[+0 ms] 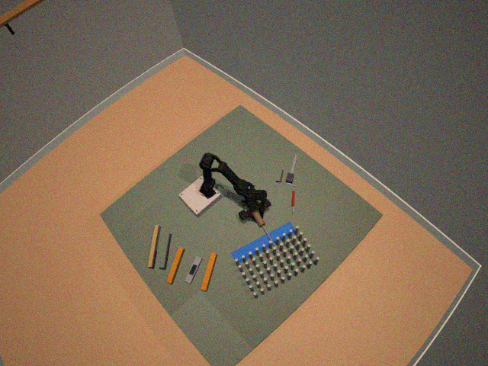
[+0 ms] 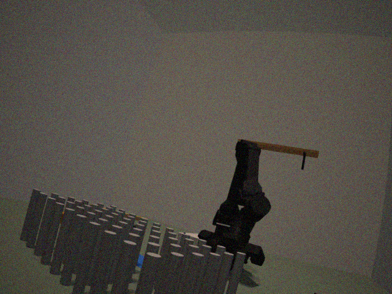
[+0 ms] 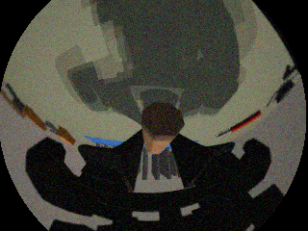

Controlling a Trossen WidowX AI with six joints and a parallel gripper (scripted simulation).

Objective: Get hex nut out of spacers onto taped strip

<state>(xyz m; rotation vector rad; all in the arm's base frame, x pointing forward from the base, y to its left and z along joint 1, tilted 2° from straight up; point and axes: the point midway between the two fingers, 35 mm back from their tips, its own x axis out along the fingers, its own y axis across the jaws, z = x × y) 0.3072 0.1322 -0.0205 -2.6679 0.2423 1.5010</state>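
My gripper tip is now 100 mm short of the hook tool and 20 mm to the left of it. Round my gripper tip: blue taped strip: 120 mm ahead, 60 mm to the right, 10 mm below; red-handled screwdriver: 50 mm ahead, 210 mm to the left; grey block: 10 mm ahead, 480 mm to the right.
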